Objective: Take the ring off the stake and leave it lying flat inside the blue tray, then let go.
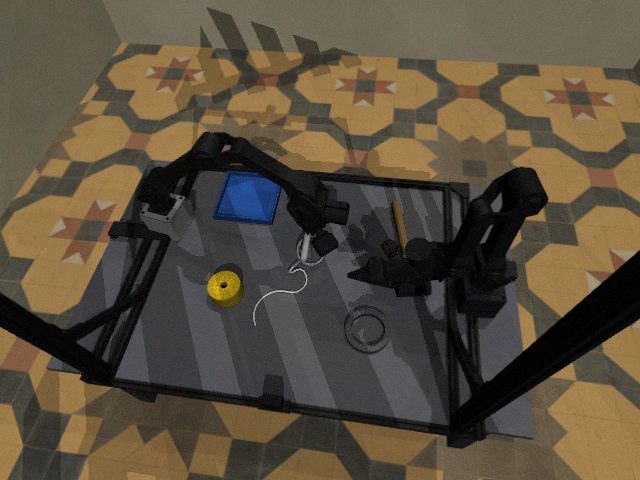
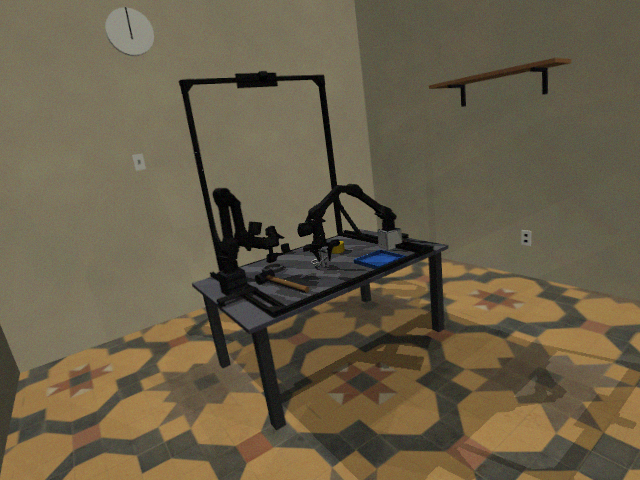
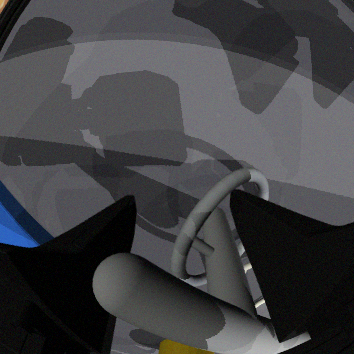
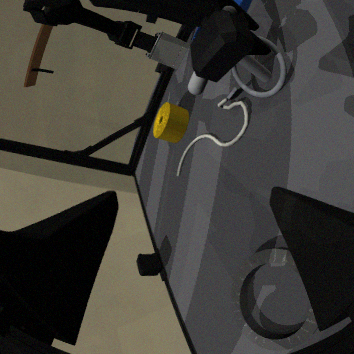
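Seen in the pictures: left gripper, fingertip midpoint: point(image 1: 314, 237) point(image 2: 324, 261) point(image 3: 183, 200) point(image 4: 262, 39); right gripper, fingertip midpoint: point(image 1: 353, 277) point(image 2: 284, 245) point(image 4: 195, 197); left arm's base, origin of the base link: point(image 1: 162, 205) point(image 2: 389, 229) point(image 4: 152, 44); right arm's base, origin of the base link: point(image 1: 483, 282) point(image 2: 230, 271).
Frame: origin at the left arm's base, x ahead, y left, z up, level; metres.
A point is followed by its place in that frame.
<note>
A thin grey ring point(image 1: 313, 263) {y -0.007, x 0.474, z -0.095 m} point(image 3: 200, 214) {y 0.053, x 0.461, z -0.047 m} point(image 4: 260, 94) {y -0.012, x 0.470, z -0.095 m} hangs round a pale stake point(image 1: 307, 245) {y -0.009, x 0.462, z 0.001 m} point(image 3: 158, 302) point(image 4: 197, 84) {y -0.043, x 0.472, z -0.005 m} near the middle of the table. My left gripper point(image 1: 314, 245) {y 0.058, x 0.455, z -0.062 m} point(image 3: 183, 200) {y 0.058, x 0.455, z -0.062 m} is down over them, with the stake and the ring between its fingers. Its right finger touches the ring's rim, its left finger stands clear, and the fingers are still apart. The blue tray point(image 1: 244, 219) {y 0.077, x 0.216, z -0.088 m} point(image 2: 366, 263) {y 0.190, x 0.285, z -0.085 m} point(image 3: 14, 228) {y 0.148, x 0.251, z -0.097 m} lies at the back left, empty. My right gripper point(image 1: 361, 275) {y -0.084, x 0.613, z 0.032 m} point(image 2: 282, 243) {y -0.084, x 0.613, z 0.032 m} point(image 4: 195, 197) {y -0.084, x 0.613, z 0.032 m} is open and empty, hovering right of centre.
A yellow spool point(image 1: 225, 288) {y -0.175, x 0.277, z -0.054 m} point(image 2: 338, 247) {y -0.124, x 0.277, z -0.068 m} point(image 4: 171, 122) {y -0.152, x 0.310, z -0.065 m} and a white cord point(image 1: 280, 291) {y -0.120, x 0.412, z -0.098 m} point(image 4: 211, 140) {y -0.117, x 0.427, z -0.097 m} lie in front of the stake. A dark flat ring point(image 1: 349, 329) {y -0.175, x 0.631, z -0.088 m} point(image 4: 281, 256) {y -0.123, x 0.640, z -0.088 m} lies front right. A hammer point(image 1: 399, 226) {y 0.179, x 0.687, z -0.072 m} point(image 2: 285, 282) {y 0.154, x 0.713, z -0.075 m} lies at the back right. A black frame edges the table.
</note>
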